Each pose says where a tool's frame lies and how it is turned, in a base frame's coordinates. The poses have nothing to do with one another.
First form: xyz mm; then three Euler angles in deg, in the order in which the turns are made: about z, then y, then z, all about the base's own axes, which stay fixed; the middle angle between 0 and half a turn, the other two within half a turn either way.
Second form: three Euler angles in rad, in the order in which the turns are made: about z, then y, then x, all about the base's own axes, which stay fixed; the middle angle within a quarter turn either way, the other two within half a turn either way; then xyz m. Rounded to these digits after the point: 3 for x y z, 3 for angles.
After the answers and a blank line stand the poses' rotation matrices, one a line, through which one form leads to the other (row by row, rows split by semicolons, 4 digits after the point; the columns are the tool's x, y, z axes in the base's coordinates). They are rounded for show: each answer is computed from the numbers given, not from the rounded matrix.
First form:
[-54 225 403 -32.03 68.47 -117.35]
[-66 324 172 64.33 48.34 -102.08]
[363 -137 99 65.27 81.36 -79.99]
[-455 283 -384 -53.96 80.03 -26.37]
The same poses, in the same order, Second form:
[-2.317 -0.442 1.153 -0.054 0.225 0.403]
[-0.589 -0.157 0.833 -0.066 0.324 0.172]
[-0.405 0.173 1.418 0.363 -0.137 0.099]
[-2.177 1.081 1.194 -0.455 0.283 -0.384]

-0.6140 0.6636 -0.4274; -0.0327 -0.5624 -0.8262; -0.7886 -0.4934 0.3670
0.8211 0.5490 -0.1564; -0.4702 0.4952 -0.7306; -0.3236 0.6734 0.6647
0.9054 0.3883 0.1718; 0.0960 0.2071 -0.9736; -0.4136 0.8980 0.1502
-0.2679 0.3868 0.8824; -0.7697 0.4649 -0.4375; -0.5795 -0.7964 0.1731

